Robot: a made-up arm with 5 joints. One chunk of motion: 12 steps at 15 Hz.
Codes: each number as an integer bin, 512 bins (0 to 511) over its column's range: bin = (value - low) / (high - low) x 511, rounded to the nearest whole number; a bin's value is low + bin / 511 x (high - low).
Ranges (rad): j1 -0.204..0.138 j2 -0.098..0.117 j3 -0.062..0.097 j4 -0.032..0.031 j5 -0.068..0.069
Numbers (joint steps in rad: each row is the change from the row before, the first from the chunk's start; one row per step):
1: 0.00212 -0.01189 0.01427 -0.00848 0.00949
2: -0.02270 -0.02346 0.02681 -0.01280 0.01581
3: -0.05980 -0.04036 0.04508 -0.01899 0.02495
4: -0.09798 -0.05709 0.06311 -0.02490 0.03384
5: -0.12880 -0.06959 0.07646 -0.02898 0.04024
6: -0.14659 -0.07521 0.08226 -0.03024 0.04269
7: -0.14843 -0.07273 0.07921 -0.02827 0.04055
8: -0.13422 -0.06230 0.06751 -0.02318 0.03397
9: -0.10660 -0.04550 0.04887 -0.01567 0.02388
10: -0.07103 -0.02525 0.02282 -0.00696 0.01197
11: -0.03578 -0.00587 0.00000 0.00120 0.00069
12: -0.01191 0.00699 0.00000 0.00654 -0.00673
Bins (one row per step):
1: 308 205 245 191 289
2: 271 177 285 156 313
3: 215 137 344 106 347
4: 158 97 402 58 380
5: 112 68 445 24 404
6: 86 54 464 14 413
7: 83 60 454 30 405
8: 104 85 416 72 380
9: 146 125 356 132 343
10: 199 173 273 203 298
11: 251 219 199 269 256
12: 287 250 199 313 229

